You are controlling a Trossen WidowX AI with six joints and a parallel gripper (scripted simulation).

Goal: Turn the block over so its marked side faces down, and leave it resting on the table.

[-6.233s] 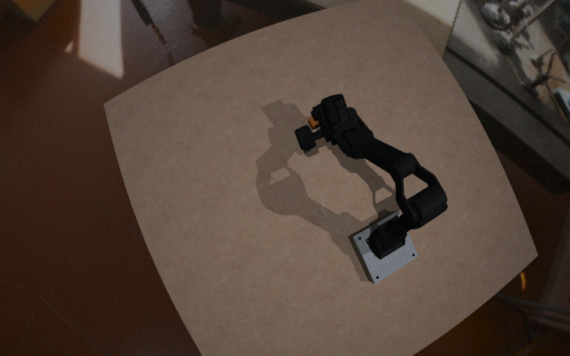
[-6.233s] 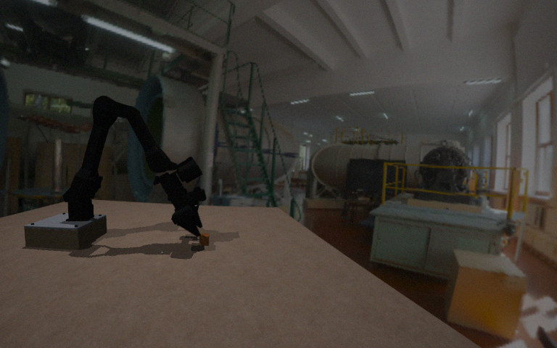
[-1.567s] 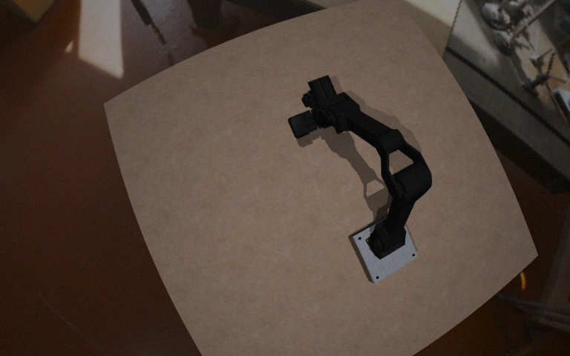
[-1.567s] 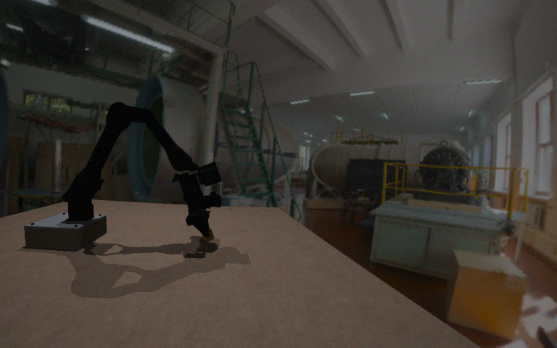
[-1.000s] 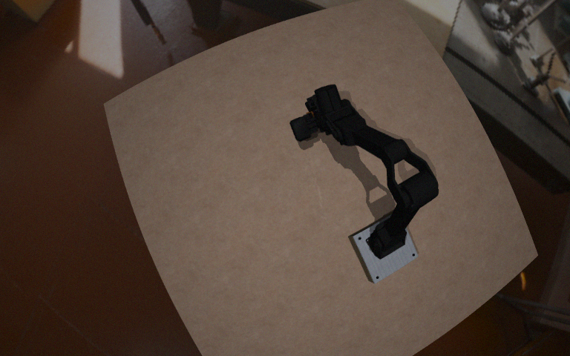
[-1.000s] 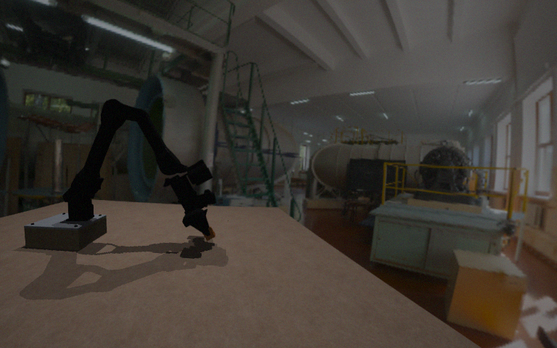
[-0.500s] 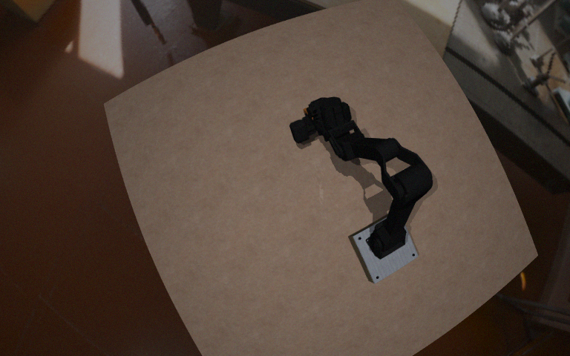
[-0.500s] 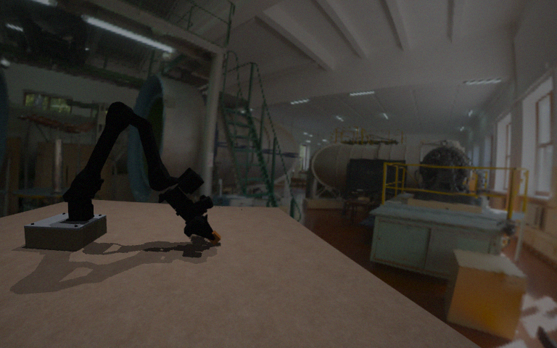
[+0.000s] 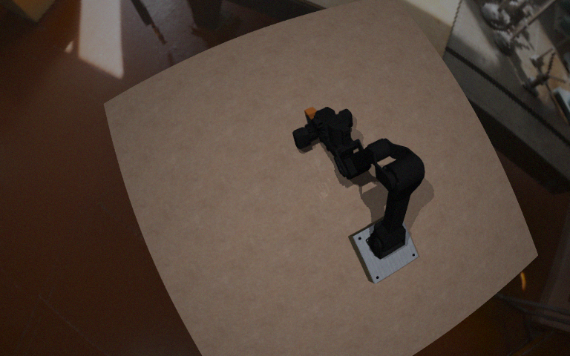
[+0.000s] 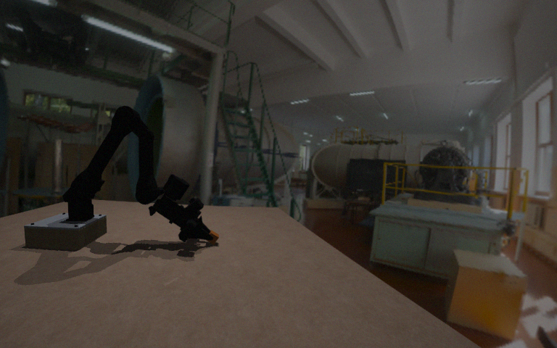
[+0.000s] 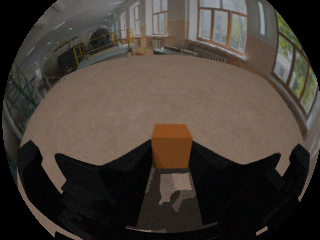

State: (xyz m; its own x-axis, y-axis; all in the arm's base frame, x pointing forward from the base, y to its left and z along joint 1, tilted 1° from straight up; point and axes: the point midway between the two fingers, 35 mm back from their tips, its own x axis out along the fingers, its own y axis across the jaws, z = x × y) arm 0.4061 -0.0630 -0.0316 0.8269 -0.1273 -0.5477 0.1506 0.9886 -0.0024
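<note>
Right now my gripper tip is 10 mm above the orange block.
</note>
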